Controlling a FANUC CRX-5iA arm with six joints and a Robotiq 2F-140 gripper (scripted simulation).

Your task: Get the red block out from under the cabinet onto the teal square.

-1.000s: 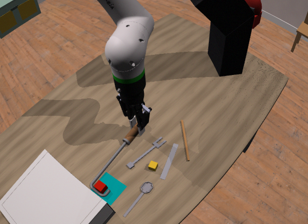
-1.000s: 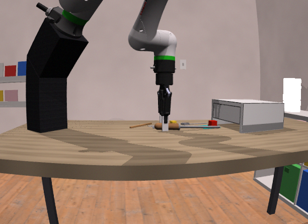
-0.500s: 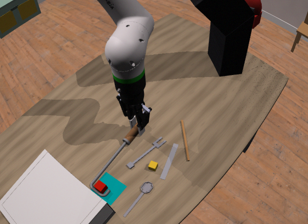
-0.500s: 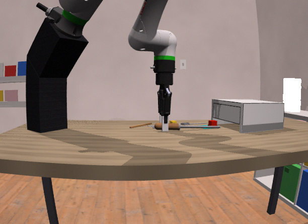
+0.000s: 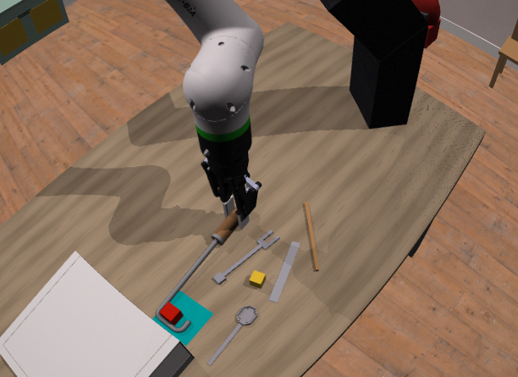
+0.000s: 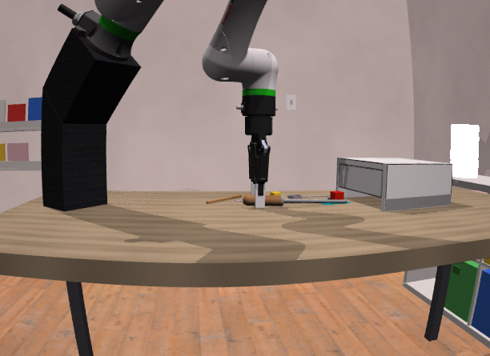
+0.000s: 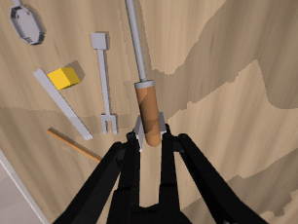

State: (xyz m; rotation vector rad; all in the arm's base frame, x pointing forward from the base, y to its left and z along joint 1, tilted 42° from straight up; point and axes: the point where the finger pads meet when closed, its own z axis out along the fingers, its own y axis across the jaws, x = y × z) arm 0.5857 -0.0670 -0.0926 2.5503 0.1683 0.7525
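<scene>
The grey fork tool is 7 cm ahead of my hand, 7 cm to the left of it and 3 cm below it. From my hand the other things lie so: wooden stick: 5 cm behind, 16 cm to the left, 3 cm below; grey flat bar: 5 cm ahead, 16 cm to the left, 4 cm below; yellow cube: 10 cm ahead, 12 cm to the left, 3 cm below.
</scene>
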